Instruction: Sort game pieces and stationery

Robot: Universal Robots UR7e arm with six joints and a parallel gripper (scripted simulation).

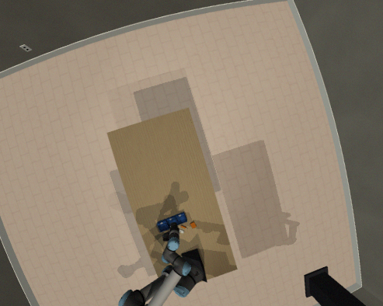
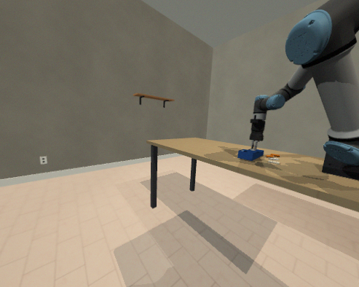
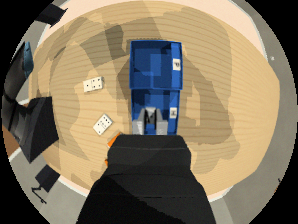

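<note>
Right now the orange block is 70 mm behind my hand, 170 mm to the right of it and 60 mm below it. Round my hand: orange stick: 70 mm behind, 90 mm to the right, 50 mm below.
</note>
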